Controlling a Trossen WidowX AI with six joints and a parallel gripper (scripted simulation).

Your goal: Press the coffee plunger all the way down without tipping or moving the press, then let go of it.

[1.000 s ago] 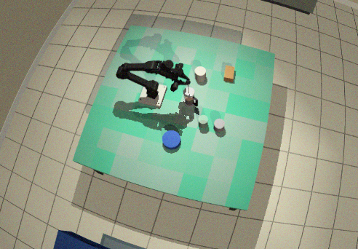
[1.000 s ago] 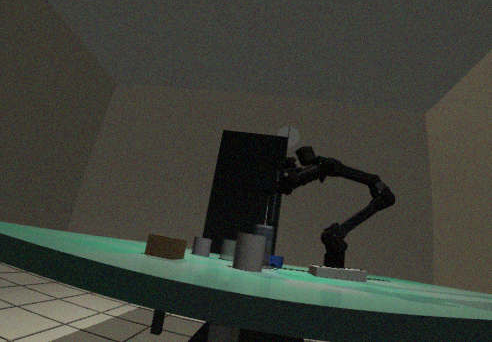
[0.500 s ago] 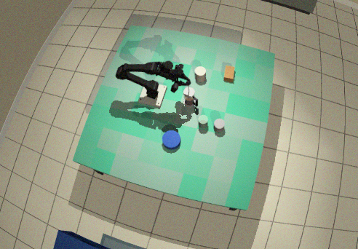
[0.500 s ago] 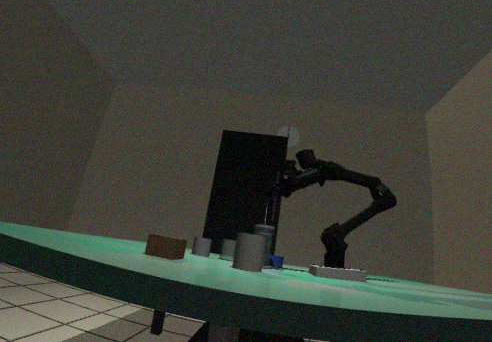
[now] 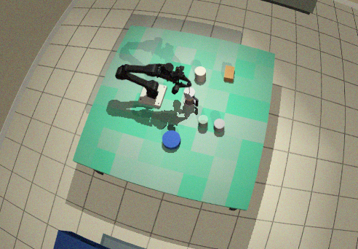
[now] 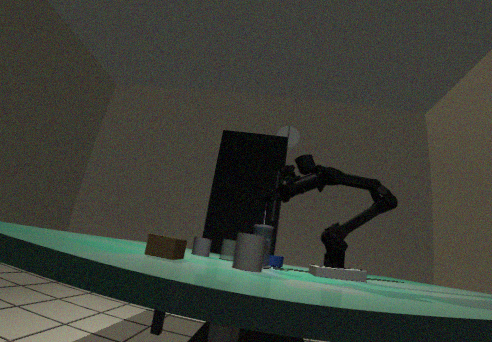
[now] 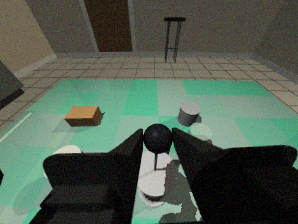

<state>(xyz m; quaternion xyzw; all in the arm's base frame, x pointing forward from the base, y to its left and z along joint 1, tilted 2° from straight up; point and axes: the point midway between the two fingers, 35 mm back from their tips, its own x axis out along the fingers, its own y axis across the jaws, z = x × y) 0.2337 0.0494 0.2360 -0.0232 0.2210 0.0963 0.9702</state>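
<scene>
The coffee press lies 130 mm below my gripper tip, 10 mm to the right of it and 10 mm ahead of it. From my gripper tip the other things lie so: orange-brown box: 320 mm to the left, 220 mm below, 180 mm ahead.
</scene>
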